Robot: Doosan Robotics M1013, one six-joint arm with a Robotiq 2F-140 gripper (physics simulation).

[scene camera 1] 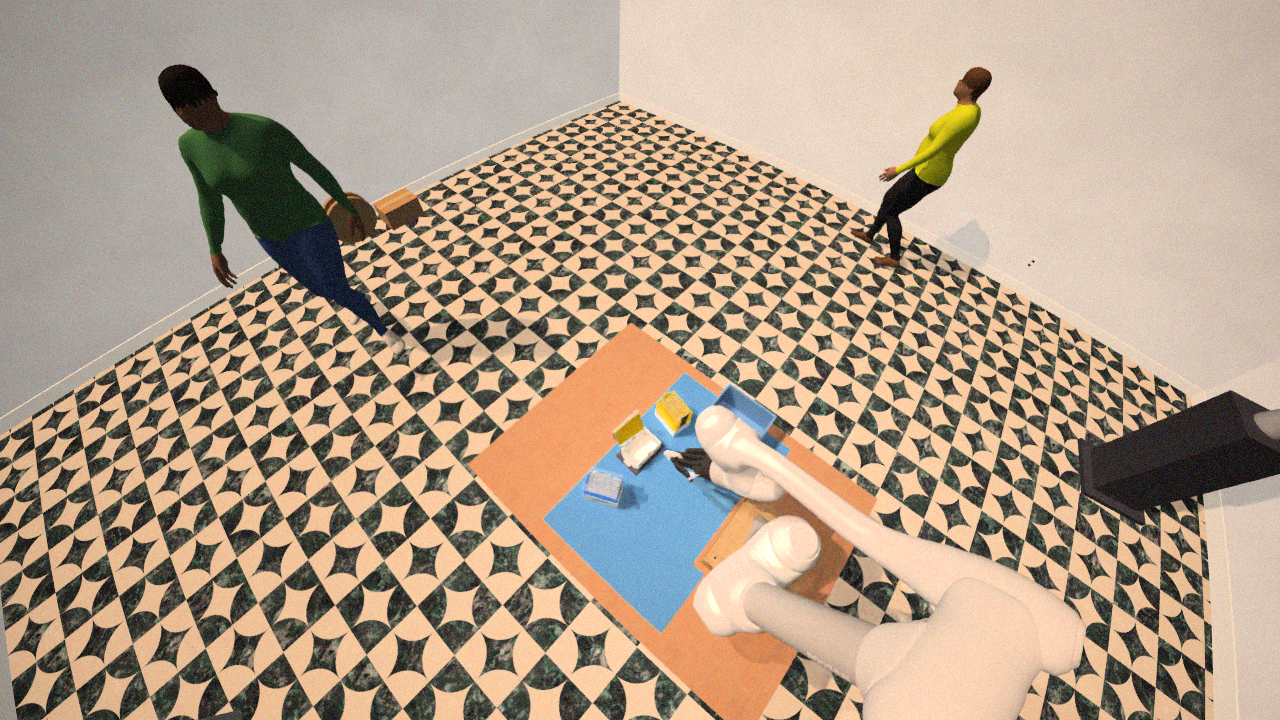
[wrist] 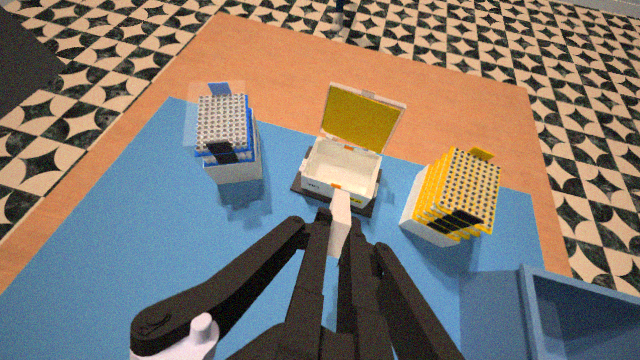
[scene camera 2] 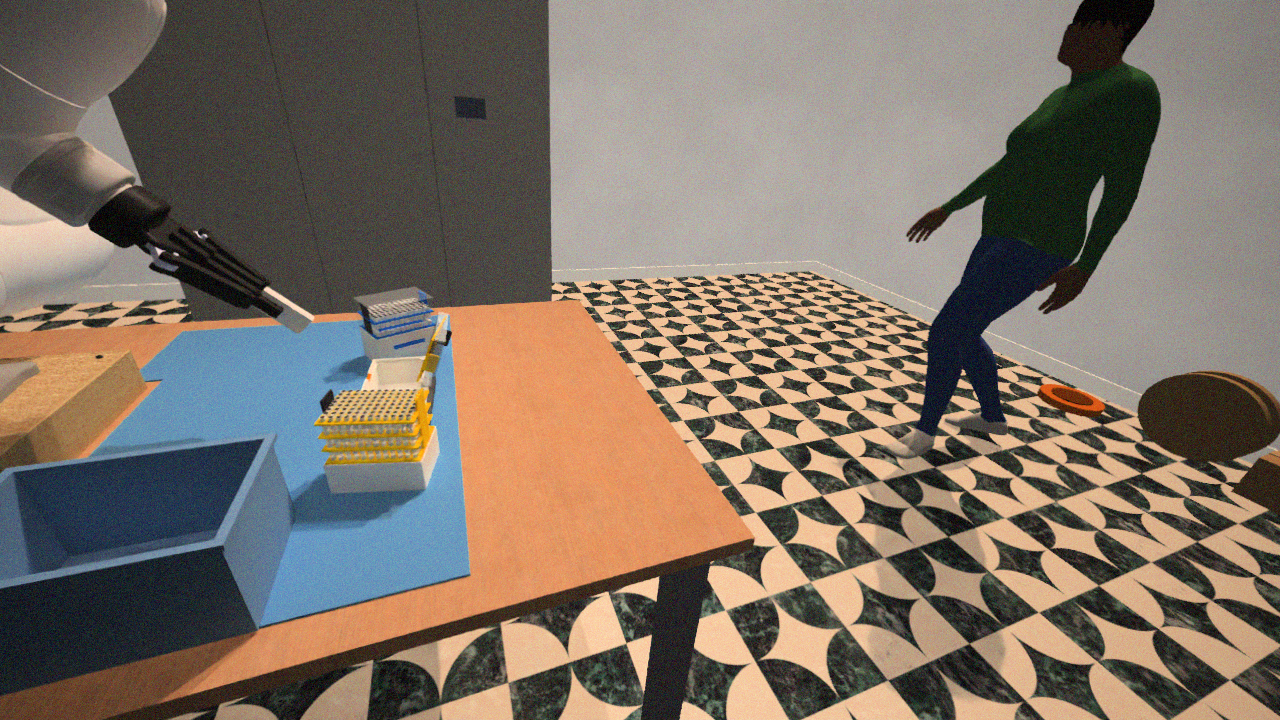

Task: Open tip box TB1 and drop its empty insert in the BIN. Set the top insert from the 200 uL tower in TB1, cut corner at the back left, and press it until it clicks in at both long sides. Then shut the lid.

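Note:
Tip box TB1 (wrist: 321, 186) (scene camera 1: 640, 449) (scene camera 2: 392, 373) stands on the blue mat (wrist: 157, 216) (scene camera 1: 640, 542) (scene camera 2: 237, 372) with its yellow lid (wrist: 361, 118) (scene camera 1: 627, 427) raised at the back. Its inside shows plain white; I cannot tell whether an insert lies in it. The yellow 200 uL tower (wrist: 463, 193) (scene camera 1: 673, 410) (scene camera 2: 376, 433) stands to its right in the wrist view. My gripper (wrist: 338, 203) (scene camera 1: 677, 459) (scene camera 2: 292, 313) is shut and empty. It hangs tilted above the mat, just in front of TB1's front wall.
A blue-and-white tip tower (wrist: 225, 131) (scene camera 1: 603, 486) (scene camera 2: 392, 313) stands left of TB1. The blue BIN (scene camera 1: 745, 405) (scene camera 2: 245, 496) (wrist: 529, 294) sits at the mat's corner beside the yellow tower. A person in green (scene camera 1: 253, 177) (scene camera 2: 1027, 232) and one in yellow (scene camera 1: 935, 147) walk on the floor.

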